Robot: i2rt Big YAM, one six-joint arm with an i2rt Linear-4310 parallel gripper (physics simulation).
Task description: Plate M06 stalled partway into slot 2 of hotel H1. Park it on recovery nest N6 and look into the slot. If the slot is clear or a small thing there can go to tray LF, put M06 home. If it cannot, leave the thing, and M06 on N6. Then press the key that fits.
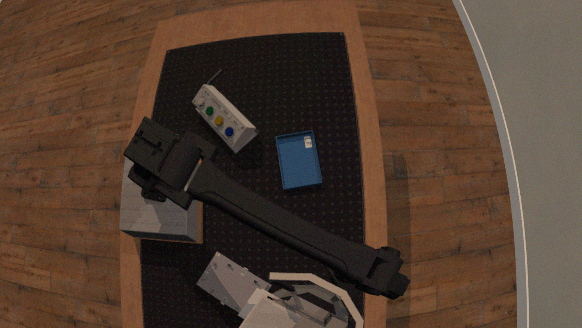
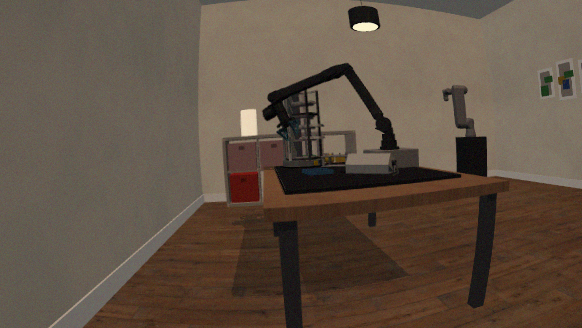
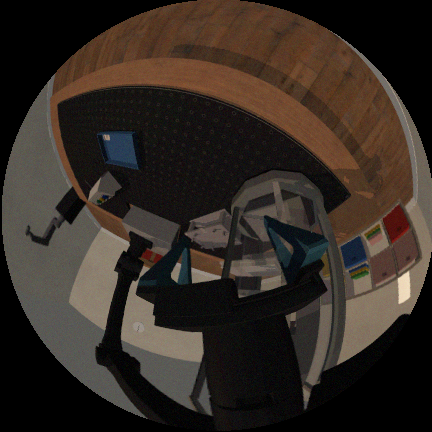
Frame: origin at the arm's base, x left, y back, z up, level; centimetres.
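Where they show: gripper, fingertip midpoint: (image 2: 292, 137) (image 3: 224, 229); arm's base at its link origin: (image 2: 389, 149) (image 3: 141, 238).
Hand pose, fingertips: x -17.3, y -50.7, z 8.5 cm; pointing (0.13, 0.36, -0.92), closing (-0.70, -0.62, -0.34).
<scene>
Each offset is from my fingertips to the top centre of the thing. "spot": to the spot under its first point. Level surfaces: height alone.
My gripper (image 2: 289, 129) (image 3: 224, 229) is open and empty, its teal fingers spread, high above the mat beside the tall hotel (image 1: 300, 276) (image 2: 318, 125) (image 3: 340, 280). Pale levels show inside the hotel; I cannot tell which is plate M06 or see into slot 2. A grey plate-like stand with small pegs @[spot: dx -6.7, dy +26.2, dz -11.3 cm] (image 1: 225, 280) (image 3: 210, 230), apparently nest N6, lies beside the hotel; its label is unreadable. Blue tray LF @[dx +30.9, dy +12.4, dz -15.5 cm] (image 1: 300, 170) (image 2: 317, 171) (image 3: 120, 150) looks empty. The key box @[dx +41.5, dy +36.3, dz -8.9 cm] (image 1: 235, 115) (image 2: 370, 164) (image 3: 111, 182) has green @[dx +41.4, dy +39.7, dz -9.8 cm] (image 1: 209, 111), yellow @[dx +38.2, dy +35.8, dz -9.8 cm] (image 1: 218, 120) and blue @[dx +35.1, dy +31.9, dz -9.8 cm] (image 1: 229, 131) keys.
The arm's grey base block (image 1: 155, 220) (image 2: 410, 157) (image 3: 150, 225) stands at the table's edge. The arm crosses over the black mat @[dz -17.2 cm] (image 1: 265, 75) (image 2: 320, 185) (image 3: 175, 130). Behind the table is a shelf unit with red and pink bins.
</scene>
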